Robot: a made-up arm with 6 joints.
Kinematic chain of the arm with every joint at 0, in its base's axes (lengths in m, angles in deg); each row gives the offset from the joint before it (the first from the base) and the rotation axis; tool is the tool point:
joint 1: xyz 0 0 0.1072 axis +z
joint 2: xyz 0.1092 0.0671 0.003 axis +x
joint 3: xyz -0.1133 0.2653 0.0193 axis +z
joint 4: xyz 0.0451 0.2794 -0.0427 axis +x
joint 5: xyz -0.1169 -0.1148 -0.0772 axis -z
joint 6: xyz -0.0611 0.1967 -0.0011 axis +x
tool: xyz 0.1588 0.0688 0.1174
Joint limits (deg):
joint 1: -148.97..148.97
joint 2: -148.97..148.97
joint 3: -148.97..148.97
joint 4: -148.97..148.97
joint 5: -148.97..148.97
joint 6: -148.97..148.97
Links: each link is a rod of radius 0.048 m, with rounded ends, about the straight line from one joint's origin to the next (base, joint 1, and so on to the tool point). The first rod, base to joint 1, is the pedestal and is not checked.
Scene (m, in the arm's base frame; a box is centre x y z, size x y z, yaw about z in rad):
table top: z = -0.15
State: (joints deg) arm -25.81 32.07 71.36 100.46 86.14 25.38
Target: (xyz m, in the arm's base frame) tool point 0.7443 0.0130 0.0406
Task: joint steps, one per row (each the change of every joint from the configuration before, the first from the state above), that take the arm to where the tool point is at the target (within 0.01 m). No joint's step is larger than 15 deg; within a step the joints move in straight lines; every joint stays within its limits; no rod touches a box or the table.
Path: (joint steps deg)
1: -13.42 -3.21 -7.10 2.26 1.56 -4.07
2: -13.42 -3.21 -7.11 2.26 1.55 -4.08
3: -13.42 -3.21 -7.10 2.25 1.56 -4.07
4: -13.42 -3.21 -7.10 2.26 1.56 -4.07
5: -13.41 -3.21 -7.10 2.26 1.56 -4.07

